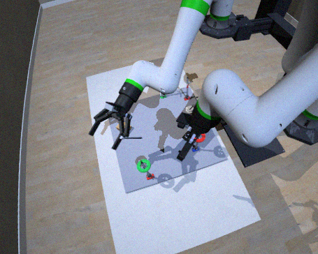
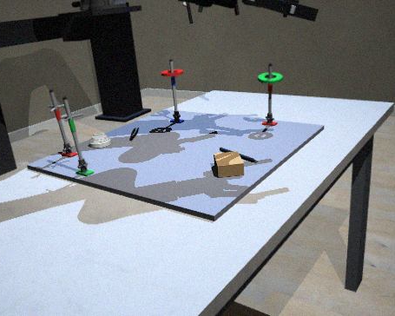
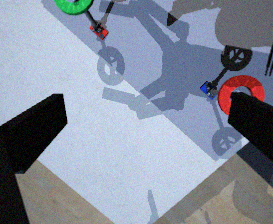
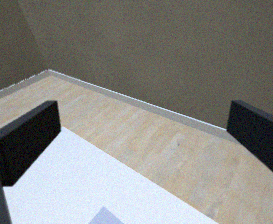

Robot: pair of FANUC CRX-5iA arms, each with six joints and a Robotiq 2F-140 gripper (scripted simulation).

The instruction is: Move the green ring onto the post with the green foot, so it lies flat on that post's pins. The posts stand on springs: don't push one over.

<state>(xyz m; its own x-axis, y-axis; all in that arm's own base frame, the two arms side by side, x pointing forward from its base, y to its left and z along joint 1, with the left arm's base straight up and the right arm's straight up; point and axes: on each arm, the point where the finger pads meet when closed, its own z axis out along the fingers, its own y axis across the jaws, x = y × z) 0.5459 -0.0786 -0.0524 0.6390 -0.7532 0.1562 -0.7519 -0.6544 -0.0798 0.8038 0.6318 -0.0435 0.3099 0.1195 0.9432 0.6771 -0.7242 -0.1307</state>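
Note:
Now: left hand 200 mm short of the green ring, 180 mm above it and 50 mm to the left of it. The rest, counted from my left hand: board (340 mm below, 270 mm to the right, 20 mm ahead); white ribbed object (360 mm to the right, 320 mm below, 220 mm behind); red ring (160 mm below, 120 mm behind, 90 mm to the right).

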